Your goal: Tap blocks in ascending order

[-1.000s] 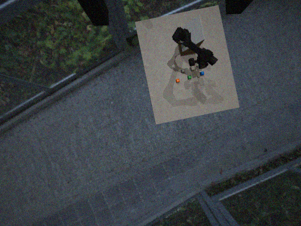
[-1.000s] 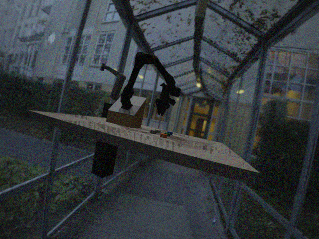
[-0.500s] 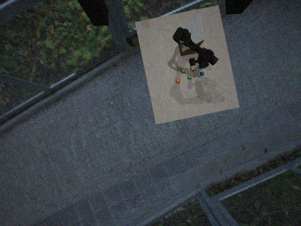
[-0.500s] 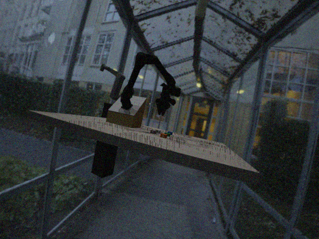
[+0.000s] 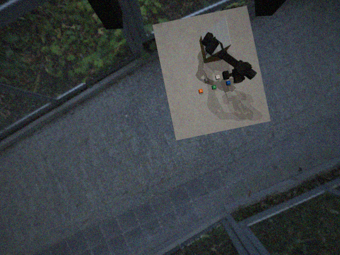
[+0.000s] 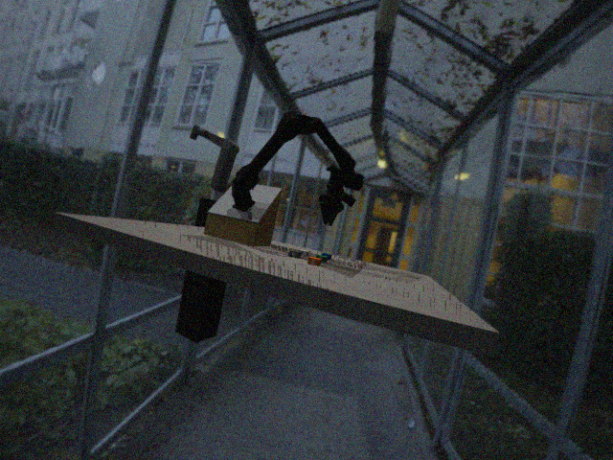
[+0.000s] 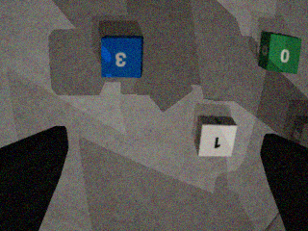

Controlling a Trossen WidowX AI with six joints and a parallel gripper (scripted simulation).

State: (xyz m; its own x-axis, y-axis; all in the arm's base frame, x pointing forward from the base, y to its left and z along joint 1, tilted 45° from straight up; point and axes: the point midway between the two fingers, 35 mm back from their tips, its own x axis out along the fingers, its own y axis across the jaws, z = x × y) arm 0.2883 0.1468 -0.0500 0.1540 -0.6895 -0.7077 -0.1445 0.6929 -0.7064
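Now: the green block 12 cm below my gripper tip, 10 cm to the right of it and 4 cm ahead of it. Round my gripper tip: white block 12 cm below, 6 cm to the right, 5 cm behind; grey block 16 cm to the right, 12 cm below, 3 cm behind; blue block 12 cm below, 3 cm to the left, 1 cm ahead.
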